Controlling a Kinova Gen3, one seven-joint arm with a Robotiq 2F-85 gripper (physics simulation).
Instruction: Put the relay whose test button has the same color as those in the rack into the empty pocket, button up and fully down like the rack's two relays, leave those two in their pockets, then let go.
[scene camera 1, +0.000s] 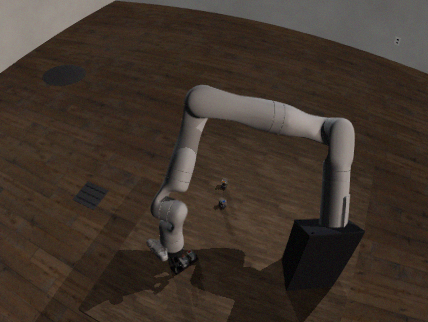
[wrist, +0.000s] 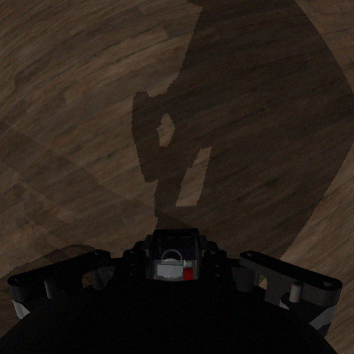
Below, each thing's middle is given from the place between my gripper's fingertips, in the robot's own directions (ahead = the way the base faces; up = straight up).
My hand is 4 cm to the left of the black rack (wrist: 168, 238), 2 cm past it and 1 cm above it.
